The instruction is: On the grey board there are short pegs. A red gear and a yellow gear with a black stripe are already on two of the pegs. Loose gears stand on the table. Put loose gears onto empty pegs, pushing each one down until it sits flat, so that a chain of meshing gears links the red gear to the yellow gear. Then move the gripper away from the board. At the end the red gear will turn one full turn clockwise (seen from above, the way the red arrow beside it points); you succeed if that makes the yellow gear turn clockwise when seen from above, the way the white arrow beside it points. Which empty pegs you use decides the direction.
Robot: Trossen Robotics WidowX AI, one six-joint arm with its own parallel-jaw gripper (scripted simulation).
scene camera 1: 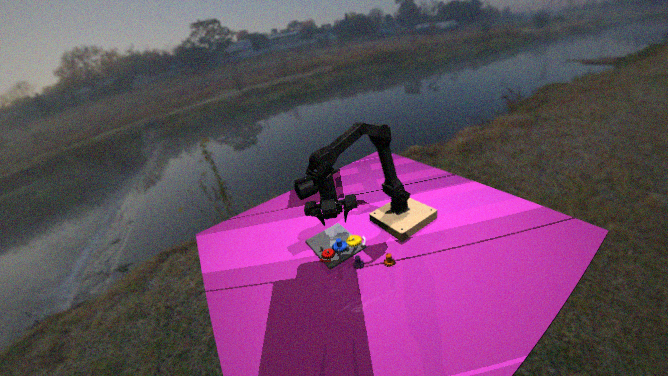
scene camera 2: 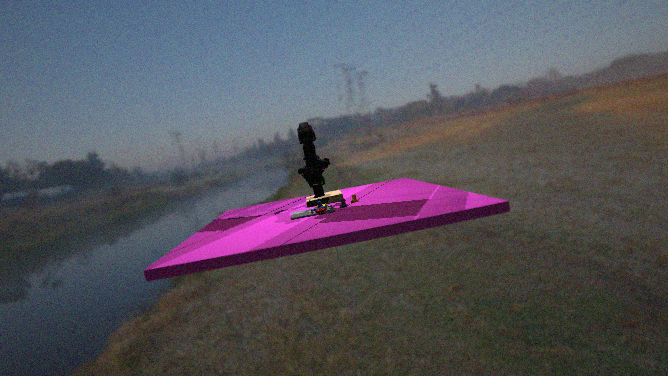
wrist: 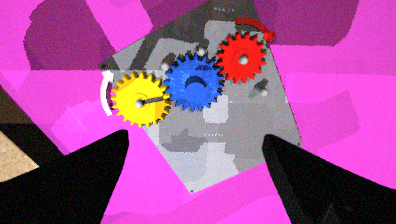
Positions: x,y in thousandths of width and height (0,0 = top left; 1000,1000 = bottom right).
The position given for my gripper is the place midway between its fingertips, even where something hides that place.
My gripper (scene camera 1: 502,594) is open, with nothing in its grasp. I also see a blue gear (wrist: 491,373), a yellow gear (wrist: 347,391) and a red gear (wrist: 592,221).
My gripper also shows in the wrist view (wrist: 499,623).
